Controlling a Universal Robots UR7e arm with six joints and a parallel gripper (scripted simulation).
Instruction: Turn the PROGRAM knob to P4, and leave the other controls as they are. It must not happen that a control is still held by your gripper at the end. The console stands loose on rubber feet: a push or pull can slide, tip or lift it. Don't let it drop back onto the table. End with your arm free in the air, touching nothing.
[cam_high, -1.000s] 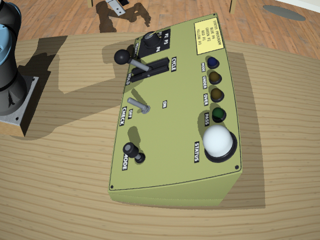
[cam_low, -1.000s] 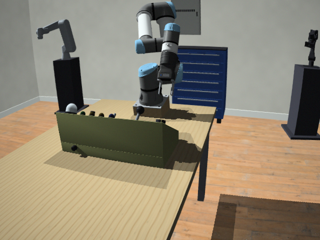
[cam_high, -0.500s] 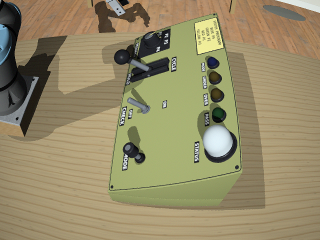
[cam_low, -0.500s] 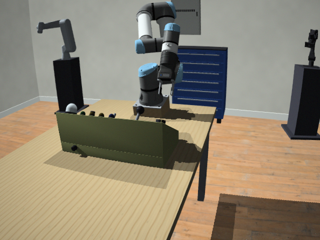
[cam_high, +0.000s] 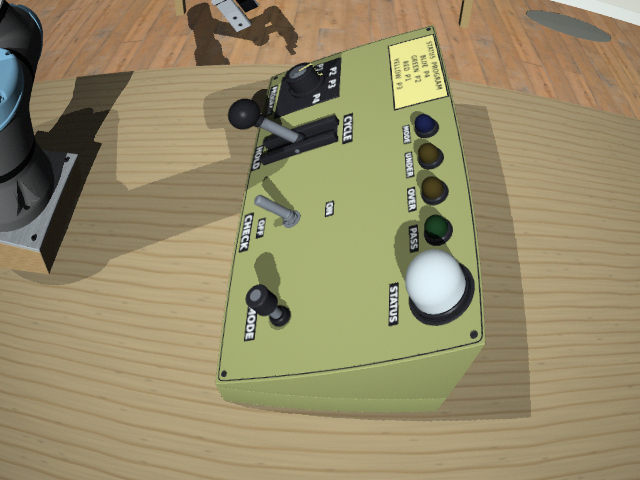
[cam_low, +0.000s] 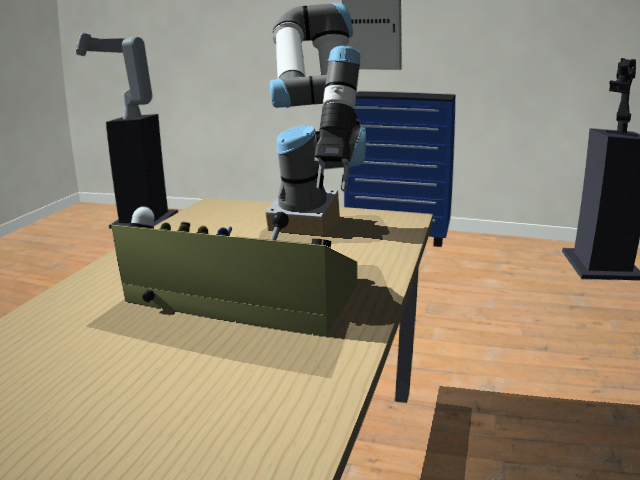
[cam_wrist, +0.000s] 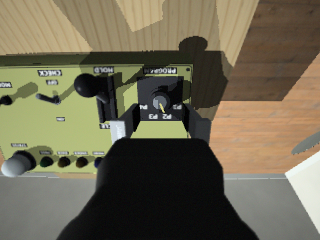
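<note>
My hand is 12 cm above the program knob, 9 cm short of it and 1 cm to the left of it. The rest, counted from my hand: olive console 20 cm to the right, 15 cm below, 9 cm ahead; then check toggle 25 cm to the right, 13 cm below, 4 cm ahead; then black ball lever 13 cm to the right, 12 cm below, 4 cm ahead.
</note>
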